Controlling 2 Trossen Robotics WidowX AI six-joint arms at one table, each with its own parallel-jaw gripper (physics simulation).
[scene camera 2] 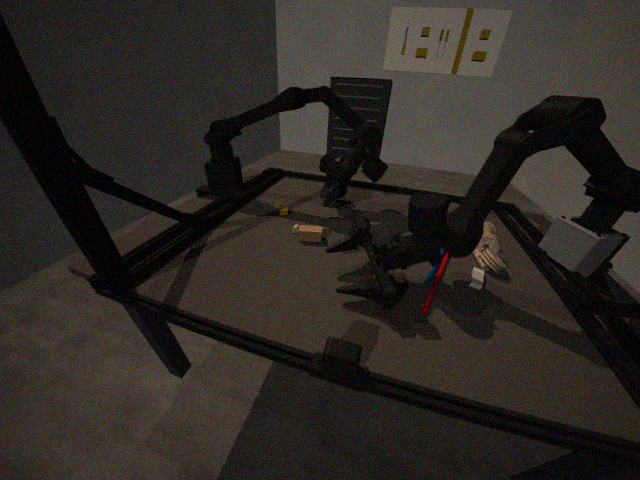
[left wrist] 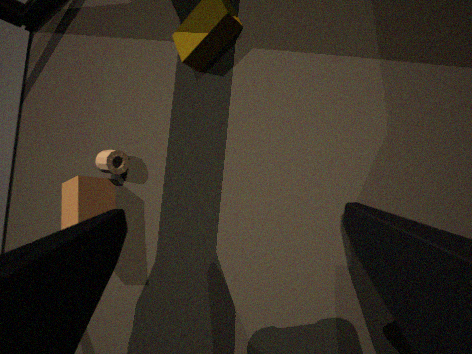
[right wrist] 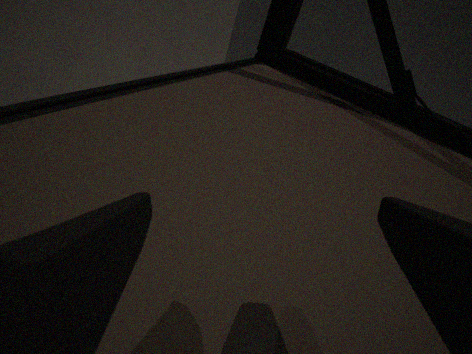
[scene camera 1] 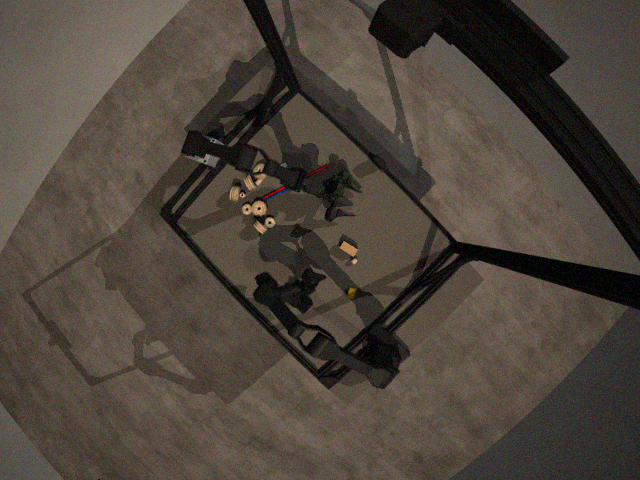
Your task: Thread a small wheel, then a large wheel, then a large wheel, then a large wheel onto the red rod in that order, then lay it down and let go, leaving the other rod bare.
My left gripper (scene camera 2: pixel 322 202) is open and holds nothing. Also in view: a tan block (left wrist: pixel 83 197). Further things: my right gripper (scene camera 2: pixel 330 269).
My left gripper is seen too in the left wrist view (left wrist: pixel 236 216) and in scene camera 1 (scene camera 1: pixel 320 283). My right gripper shows as well in the right wrist view (right wrist: pixel 265 205) and in scene camera 1 (scene camera 1: pixel 358 203). The right wrist view misses the tan block: it is out of frame.
